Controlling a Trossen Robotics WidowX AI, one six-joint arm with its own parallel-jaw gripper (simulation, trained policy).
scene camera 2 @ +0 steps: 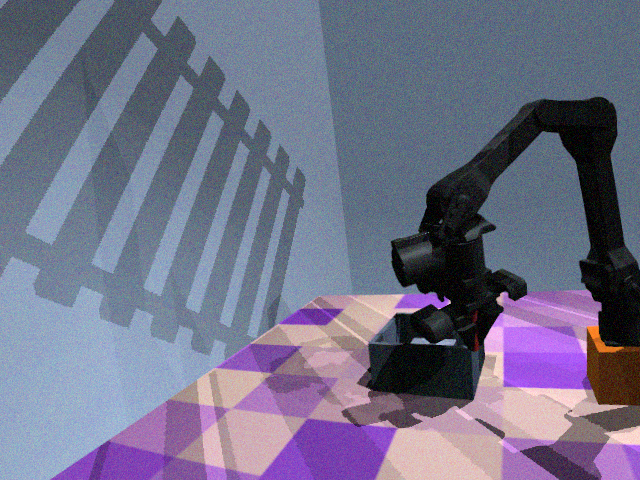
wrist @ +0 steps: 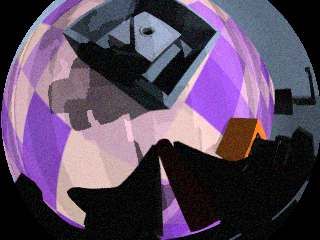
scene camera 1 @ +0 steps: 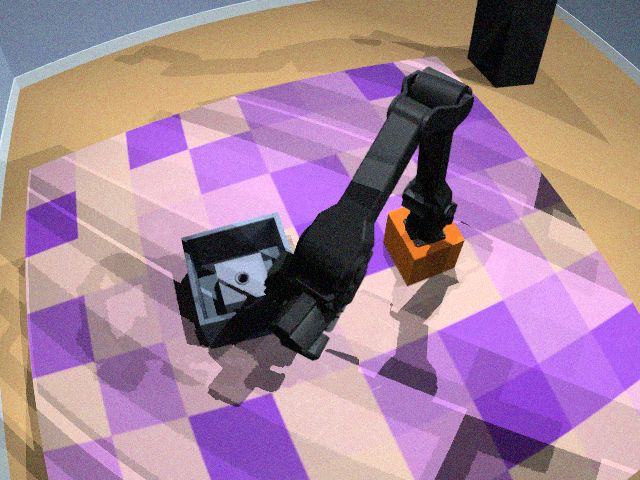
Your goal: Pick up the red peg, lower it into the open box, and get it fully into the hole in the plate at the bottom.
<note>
In view: the gripper (scene camera 2: 474, 346) and a dark grey box (scene camera 2: 397, 366).
The gripper also shows in the wrist view (wrist: 165, 147) and in scene camera 1 (scene camera 1: 321, 308).
</note>
